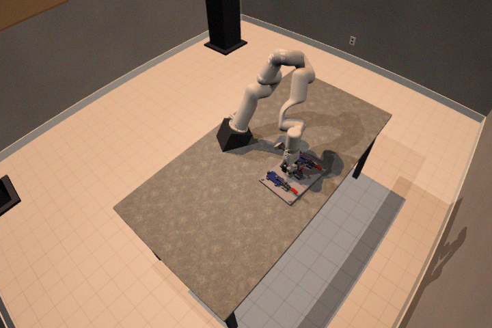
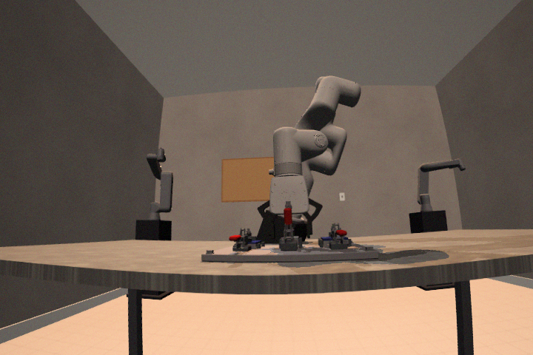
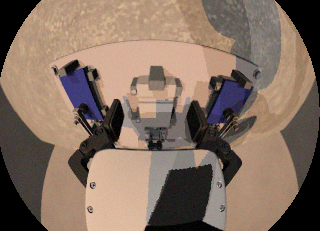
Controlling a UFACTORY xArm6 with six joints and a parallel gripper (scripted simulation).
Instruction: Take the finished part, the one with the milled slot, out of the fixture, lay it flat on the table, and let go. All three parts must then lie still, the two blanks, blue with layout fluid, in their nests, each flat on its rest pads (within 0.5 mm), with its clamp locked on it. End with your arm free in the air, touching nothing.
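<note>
Now: hand 10 mm past the grey finished part and 10 mm above it. Also, from my hand: blue blank 110 mm to the left, 20 mm below; then fixture plate 40 mm below, 40 mm ahead.
</note>
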